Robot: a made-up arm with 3 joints.
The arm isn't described. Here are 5 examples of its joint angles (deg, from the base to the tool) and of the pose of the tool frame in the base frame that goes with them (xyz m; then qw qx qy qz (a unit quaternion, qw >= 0)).
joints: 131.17 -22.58 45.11
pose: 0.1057 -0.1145 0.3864 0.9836 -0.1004 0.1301 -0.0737
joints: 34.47 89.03 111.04
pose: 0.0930 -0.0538 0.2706 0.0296 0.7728 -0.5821 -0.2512
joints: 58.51 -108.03 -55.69
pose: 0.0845 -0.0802 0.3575 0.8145 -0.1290 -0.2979 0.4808
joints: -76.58 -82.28 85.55
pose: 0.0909 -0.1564 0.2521 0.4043 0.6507 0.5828 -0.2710
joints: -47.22 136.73 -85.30
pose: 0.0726 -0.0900 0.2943 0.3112 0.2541 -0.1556 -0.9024
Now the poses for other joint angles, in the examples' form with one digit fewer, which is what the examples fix.
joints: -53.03 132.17 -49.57
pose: 0.086 -0.105 0.306 0.229 0.119 0.074 -0.963
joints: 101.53 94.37 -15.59
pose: 0.120 -0.096 0.314 0.323 0.121 0.930 0.123
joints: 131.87 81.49 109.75
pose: 0.095 -0.076 0.367 0.597 -0.546 0.200 0.552
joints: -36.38 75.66 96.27
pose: 0.104 -0.127 0.246 0.421 0.683 -0.549 0.233
